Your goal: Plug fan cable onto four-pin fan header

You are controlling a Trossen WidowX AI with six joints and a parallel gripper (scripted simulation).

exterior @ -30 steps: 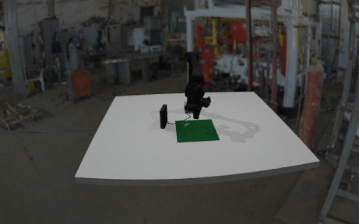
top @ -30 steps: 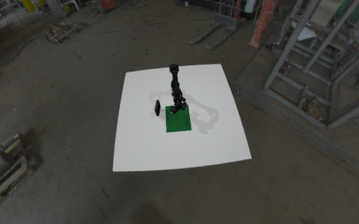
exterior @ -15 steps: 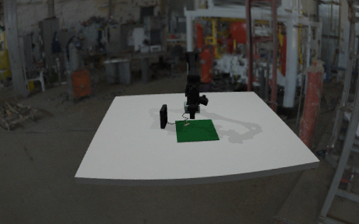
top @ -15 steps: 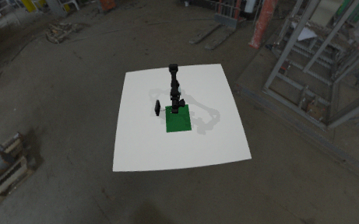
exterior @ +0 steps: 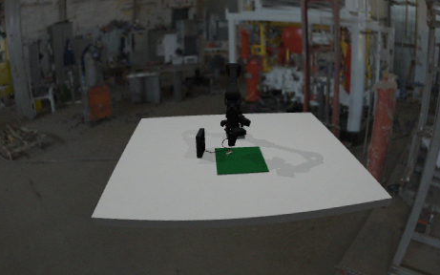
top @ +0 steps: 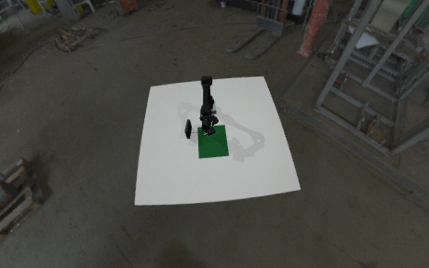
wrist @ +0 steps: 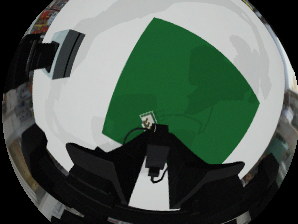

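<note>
Now: the pale four-pin header 2 cm to the right of my gripper tip and 6 cm below it. The rest, counted from my gripper tip: green board (6 cm ahead, 4 cm to the left, 8 cm below); black fan (1 cm behind, 16 cm to the right); black plug (1 cm to the right, 1 cm above).
</note>
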